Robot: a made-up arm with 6 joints. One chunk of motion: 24 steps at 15 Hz.
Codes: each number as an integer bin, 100 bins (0 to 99) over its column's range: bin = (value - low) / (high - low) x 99, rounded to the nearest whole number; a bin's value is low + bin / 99 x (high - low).
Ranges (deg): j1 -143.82..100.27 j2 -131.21..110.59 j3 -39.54..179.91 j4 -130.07..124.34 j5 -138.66..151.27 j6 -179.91..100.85
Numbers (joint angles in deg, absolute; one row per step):
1: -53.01 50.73 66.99 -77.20 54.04 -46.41
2: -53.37 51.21 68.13 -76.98 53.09 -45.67
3: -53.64 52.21 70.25 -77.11 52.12 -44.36
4: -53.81 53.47 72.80 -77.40 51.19 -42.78
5: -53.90 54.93 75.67 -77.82 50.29 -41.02
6: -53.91 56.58 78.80 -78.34 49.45 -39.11
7: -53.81 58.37 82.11 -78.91 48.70 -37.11
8: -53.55 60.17 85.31 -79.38 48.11 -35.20
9: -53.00 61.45 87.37 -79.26 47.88 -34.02
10: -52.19 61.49 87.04 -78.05 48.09 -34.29
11: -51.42 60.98 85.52 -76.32 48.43 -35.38
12: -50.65 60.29 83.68 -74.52 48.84 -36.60
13: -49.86 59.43 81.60 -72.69 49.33 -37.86
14: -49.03 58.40 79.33 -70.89 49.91 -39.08
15: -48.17 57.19 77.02 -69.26 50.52 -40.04
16: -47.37 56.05 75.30 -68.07 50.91 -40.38
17: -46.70 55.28 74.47 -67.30 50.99 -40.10
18: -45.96 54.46 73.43 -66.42 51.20 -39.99
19: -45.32 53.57 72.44 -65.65 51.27 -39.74
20: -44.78 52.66 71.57 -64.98 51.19 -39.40
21: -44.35 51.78 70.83 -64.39 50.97 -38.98
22: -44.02 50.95 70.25 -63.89 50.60 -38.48
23: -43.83 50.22 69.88 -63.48 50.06 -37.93
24: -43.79 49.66 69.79 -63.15 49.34 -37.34
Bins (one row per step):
1: 37 74 48 21 66 47
2: 37 75 49 21 65 47
3: 37 75 50 21 65 48
4: 37 76 51 20 65 48
5: 36 76 52 20 65 49
6: 36 77 53 20 64 50
7: 37 78 55 20 64 50
8: 37 78 56 20 64 51
9: 37 79 57 20 64 51
10: 37 79 57 20 64 51
11: 37 79 56 21 64 51
12: 38 78 56 22 64 51
13: 38 78 55 22 64 50
14: 38 78 54 23 64 50
15: 39 77 53 24 65 49
16: 39 77 52 24 65 49
17: 39 76 51 24 65 49
18: 40 76 51 25 65 49
19: 40 76 51 25 65 49
20: 40 75 50 25 65 50
21: 40 75 50 26 65 50
22: 40 75 50 26 65 50
23: 41 74 49 26 64 50
24: 41 74 49 26 64 50

